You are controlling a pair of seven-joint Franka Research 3 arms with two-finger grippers.
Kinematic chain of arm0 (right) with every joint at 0, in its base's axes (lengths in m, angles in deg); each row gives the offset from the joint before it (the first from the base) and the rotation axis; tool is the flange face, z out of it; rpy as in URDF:
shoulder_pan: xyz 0 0 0.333 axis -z
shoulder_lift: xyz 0 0 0 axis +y
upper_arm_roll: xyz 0 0 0.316 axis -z
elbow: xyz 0.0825 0 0 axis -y
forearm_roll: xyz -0.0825 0 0.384 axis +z
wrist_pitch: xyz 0 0 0 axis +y
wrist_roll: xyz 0.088 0 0 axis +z
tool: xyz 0 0 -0.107 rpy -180 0 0
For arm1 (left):
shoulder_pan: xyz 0 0 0.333 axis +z
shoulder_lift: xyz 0 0 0 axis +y
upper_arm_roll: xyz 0 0 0.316 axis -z
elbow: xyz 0.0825 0 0 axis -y
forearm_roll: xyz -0.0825 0 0.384 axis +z
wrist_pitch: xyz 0 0 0 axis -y
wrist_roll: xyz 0.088 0 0 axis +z
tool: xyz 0 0 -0.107 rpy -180 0 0
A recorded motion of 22 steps. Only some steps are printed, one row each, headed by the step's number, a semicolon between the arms.
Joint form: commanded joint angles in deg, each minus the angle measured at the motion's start. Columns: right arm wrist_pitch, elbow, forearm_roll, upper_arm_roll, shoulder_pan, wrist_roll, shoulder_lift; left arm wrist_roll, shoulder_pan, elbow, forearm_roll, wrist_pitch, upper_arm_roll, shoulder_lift.
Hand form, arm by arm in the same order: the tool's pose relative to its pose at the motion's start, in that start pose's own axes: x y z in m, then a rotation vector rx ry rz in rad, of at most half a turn. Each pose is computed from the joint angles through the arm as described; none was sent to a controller.
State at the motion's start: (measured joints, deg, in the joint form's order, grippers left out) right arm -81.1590 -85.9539 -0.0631 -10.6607 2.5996 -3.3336 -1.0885; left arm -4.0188 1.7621 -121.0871 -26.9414 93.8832 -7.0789 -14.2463
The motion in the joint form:
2: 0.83 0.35 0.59 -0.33 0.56 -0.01 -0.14; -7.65 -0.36 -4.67 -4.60 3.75 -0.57 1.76
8: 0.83 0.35 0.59 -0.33 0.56 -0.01 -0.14; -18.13 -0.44 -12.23 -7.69 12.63 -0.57 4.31
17: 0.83 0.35 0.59 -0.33 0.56 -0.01 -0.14; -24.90 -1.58 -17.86 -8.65 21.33 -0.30 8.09
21: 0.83 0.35 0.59 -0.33 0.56 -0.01 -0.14; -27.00 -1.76 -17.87 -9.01 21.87 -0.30 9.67
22: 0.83 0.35 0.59 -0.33 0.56 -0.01 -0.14; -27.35 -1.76 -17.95 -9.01 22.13 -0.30 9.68
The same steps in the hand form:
2: -0.0026 0.0009 -0.0027 0.0095 -0.0066 0.0025; 0.0095 -0.0181 0.0393 -0.0773 -0.0199 0.0669
8: -0.0026 0.0009 -0.0027 0.0095 -0.0066 0.0025; 0.0180 -0.0542 0.0991 -0.1018 -0.0016 0.1428
17: -0.0026 0.0009 -0.0027 0.0095 -0.0066 0.0025; 0.0218 -0.0834 0.1574 -0.0660 -0.0025 0.1845
21: -0.0026 0.0009 -0.0027 0.0095 -0.0066 0.0025; 0.0252 -0.0882 0.1679 -0.0664 -0.0157 0.2060
22: -0.0026 0.0009 -0.0027 0.0095 -0.0066 0.0025; 0.0253 -0.0887 0.1682 -0.0646 -0.0127 0.2112

